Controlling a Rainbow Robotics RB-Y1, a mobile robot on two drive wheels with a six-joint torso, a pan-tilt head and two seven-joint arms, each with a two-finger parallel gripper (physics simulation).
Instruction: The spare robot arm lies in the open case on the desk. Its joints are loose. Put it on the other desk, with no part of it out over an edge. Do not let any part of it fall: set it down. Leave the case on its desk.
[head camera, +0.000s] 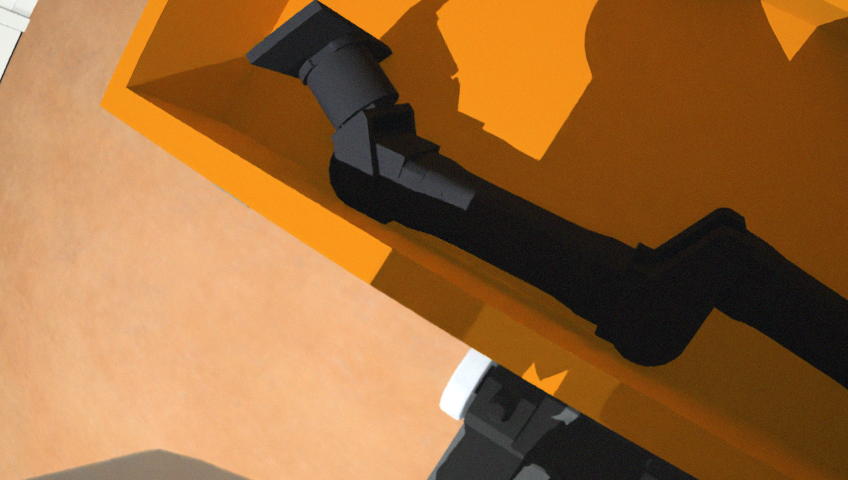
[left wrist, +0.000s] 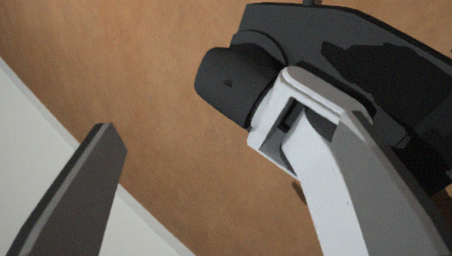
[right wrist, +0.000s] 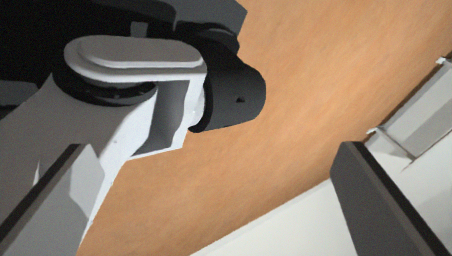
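Where they show: left gripper, fingertip midpoint: (left wrist: 226, 132); right gripper, fingertip midpoint: (right wrist: 216, 158); robot's base, origin of the base link: (head camera: 590, 430).
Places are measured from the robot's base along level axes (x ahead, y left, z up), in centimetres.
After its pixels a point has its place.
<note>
The spare robot arm (head camera: 505, 226), dark grey and black, lies bent in the orange open case (head camera: 238, 176) {z 91.1, x 24.7, y 36.9 cm} in the head view. Its square-plated end is at the upper left, near the case corner. It runs along the near wall, and its other end is cut off at the right edge. The other desk cannot be made out. My left gripper (left wrist: 226, 132) {z 64.7, x -31.4, y 21.1 cm} is open, with no object between its fingers. My right gripper (right wrist: 216, 158) {z 56.0, x -18.9, y -20.1 cm} is open and also empty. Neither gripper shows at the spare arm; both wrist views look down past my own body.
My dark body with white parts (head camera: 505, 422) {z 21.2, x -1.8, y 15.3 cm} is close to the case's near wall. A tan wood-like surface (head camera: 208, 333) {z 0.1, x -36.3, y 96.9 cm} lies left of the case. A blurred grey shape (head camera: 154, 466) {z 122.1, x 25.9, y 11.2 cm} is at the lower left. White surfaces (left wrist: 30, 150) {z 41.9, x -233.1, y -191.4 cm} (right wrist: 280, 225) {z 25.4, x -279.3, y 275.2 cm} show in the wrist views beside the brown floor.
</note>
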